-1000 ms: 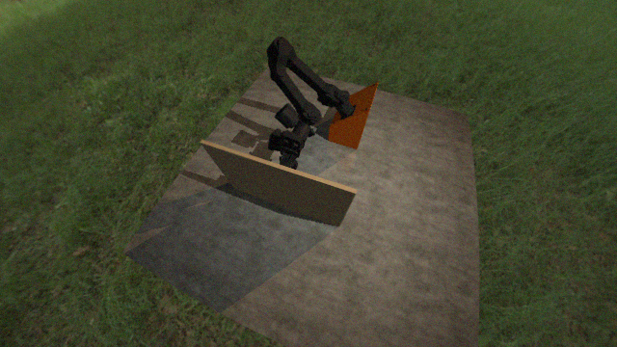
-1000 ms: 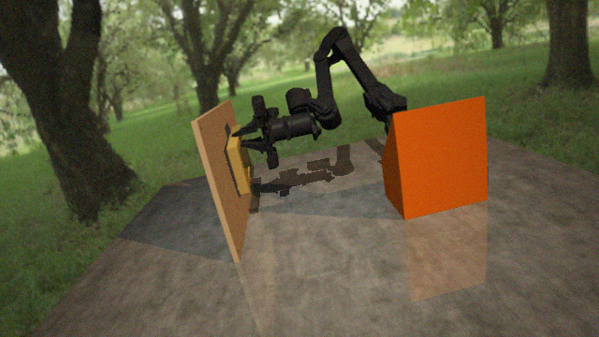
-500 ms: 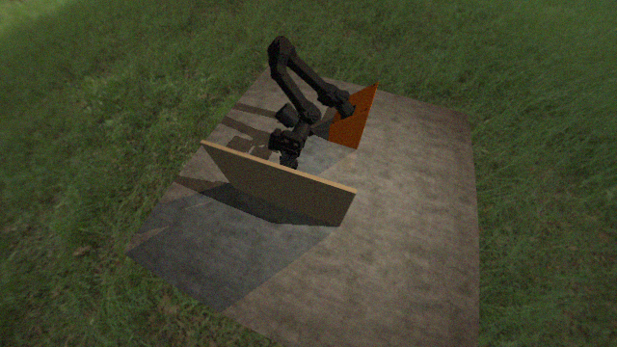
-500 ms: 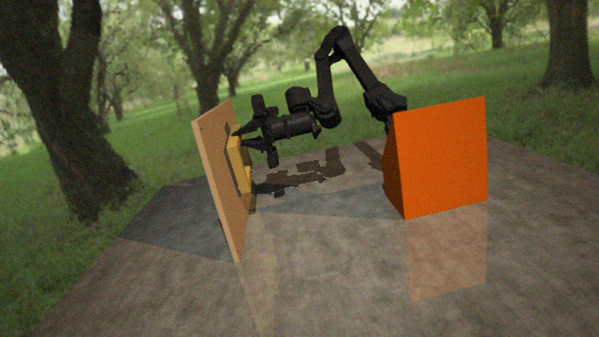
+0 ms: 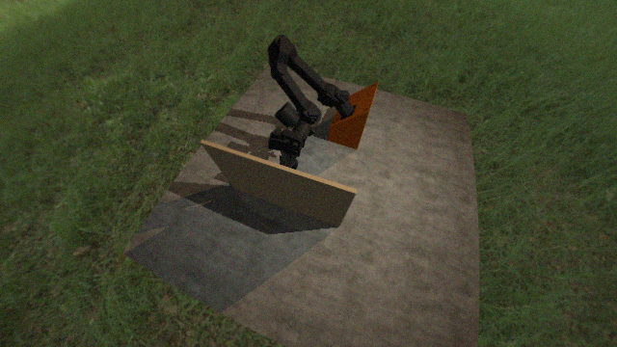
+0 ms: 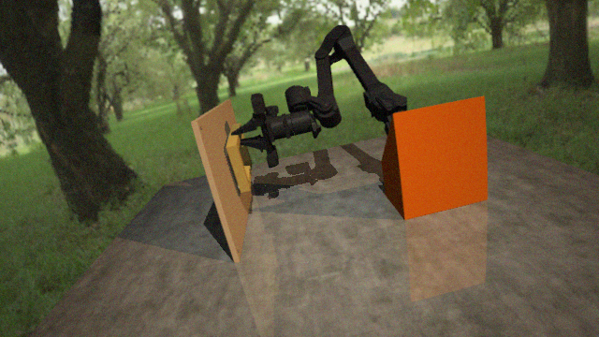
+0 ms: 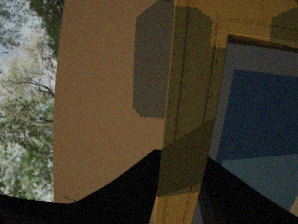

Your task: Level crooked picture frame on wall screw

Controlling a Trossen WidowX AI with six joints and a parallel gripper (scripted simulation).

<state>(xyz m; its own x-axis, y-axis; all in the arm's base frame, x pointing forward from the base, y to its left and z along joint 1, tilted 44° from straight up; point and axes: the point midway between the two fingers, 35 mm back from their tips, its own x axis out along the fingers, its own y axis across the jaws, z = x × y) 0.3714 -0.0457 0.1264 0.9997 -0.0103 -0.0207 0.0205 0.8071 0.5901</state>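
My gripper tip is now 50 mm above the picture frame and 10 mm to the left of it. From my gripper tip the other things lie so: wall board: 70 mm below, 20 mm ahead.
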